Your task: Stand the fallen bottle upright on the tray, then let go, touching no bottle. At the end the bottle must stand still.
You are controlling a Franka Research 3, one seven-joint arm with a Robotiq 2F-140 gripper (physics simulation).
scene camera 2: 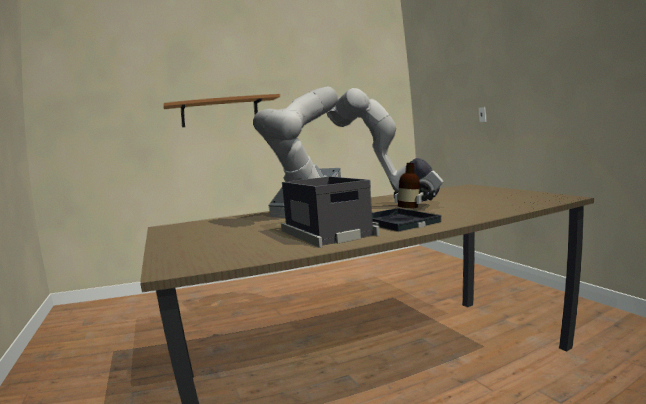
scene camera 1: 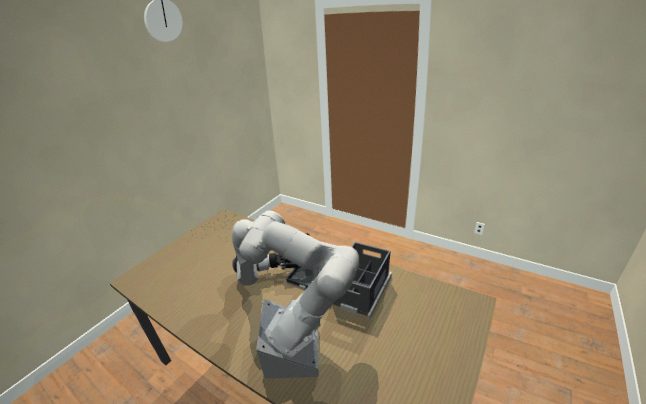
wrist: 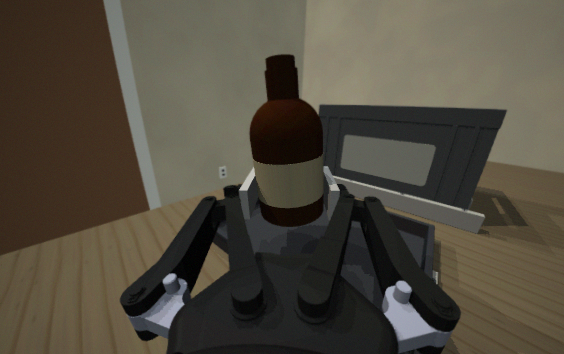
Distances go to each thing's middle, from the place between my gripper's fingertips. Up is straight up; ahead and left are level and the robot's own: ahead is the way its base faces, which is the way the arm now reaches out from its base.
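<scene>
Relative to the brown bottle [scene camera 2: 409, 182], my gripper is 20 mm to the right, 10 mm past it and 50 mm below.
</scene>
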